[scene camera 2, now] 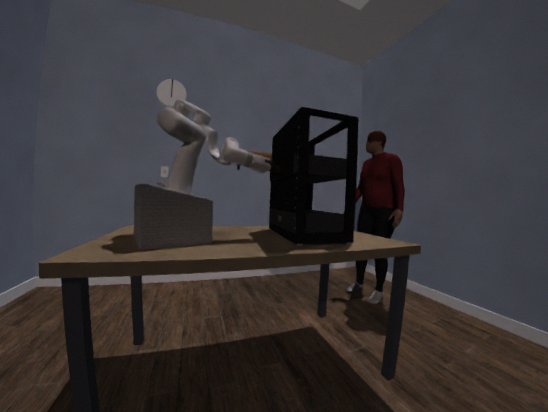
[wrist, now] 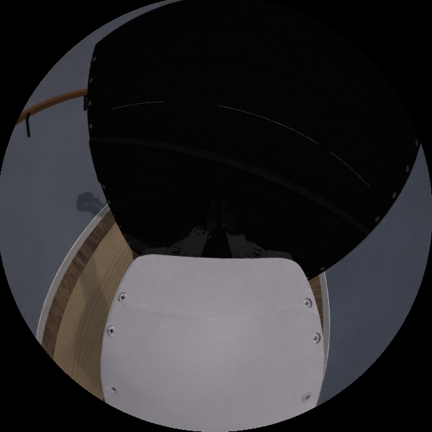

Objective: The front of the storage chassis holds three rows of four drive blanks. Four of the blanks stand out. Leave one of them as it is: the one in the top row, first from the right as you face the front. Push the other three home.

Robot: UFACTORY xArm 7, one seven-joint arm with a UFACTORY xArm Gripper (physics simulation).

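A black storage rack is visible, as is my gripper.
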